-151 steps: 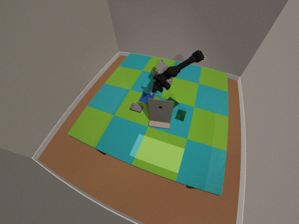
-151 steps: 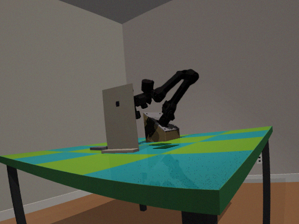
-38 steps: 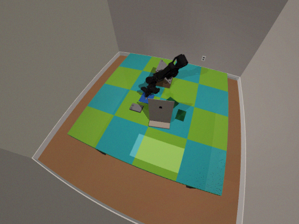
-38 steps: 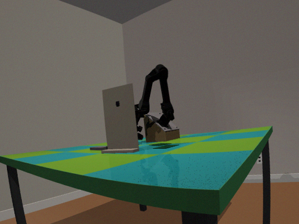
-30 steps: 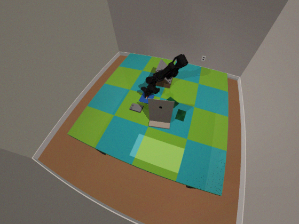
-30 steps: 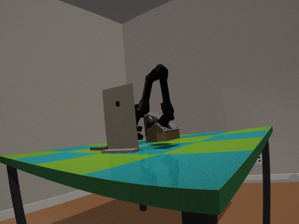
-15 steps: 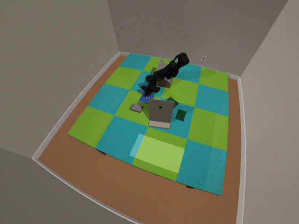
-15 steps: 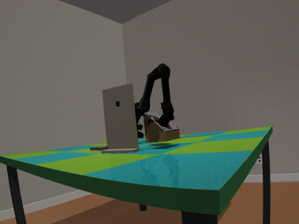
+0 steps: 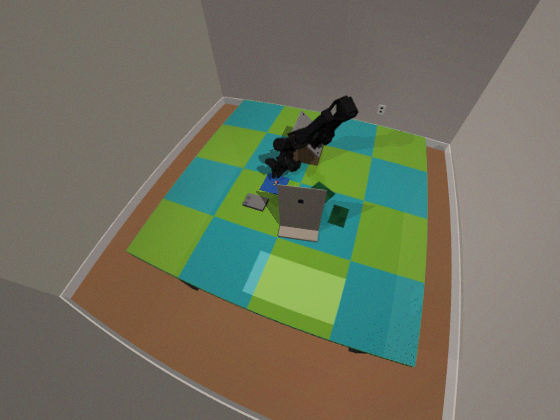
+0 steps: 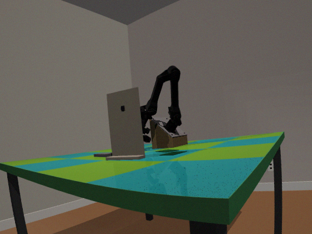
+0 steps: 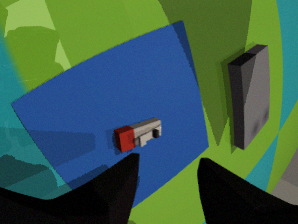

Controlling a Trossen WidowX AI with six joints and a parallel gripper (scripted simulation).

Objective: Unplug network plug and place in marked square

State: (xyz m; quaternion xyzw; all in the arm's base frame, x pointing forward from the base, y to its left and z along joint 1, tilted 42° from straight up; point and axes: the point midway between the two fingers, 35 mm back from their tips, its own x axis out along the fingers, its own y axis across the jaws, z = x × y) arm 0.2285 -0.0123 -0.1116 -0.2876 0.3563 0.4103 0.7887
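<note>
Now: gripper tip 3 cm above the network plug. The rest, counted from my gripper tip: flat grey block (15 cm ahead, 3 cm to the right, 3 cm below); blue marked square (1 cm ahead, 4 cm below); grey panel (19 cm ahead, 22 cm to the left, 9 cm above).
</note>
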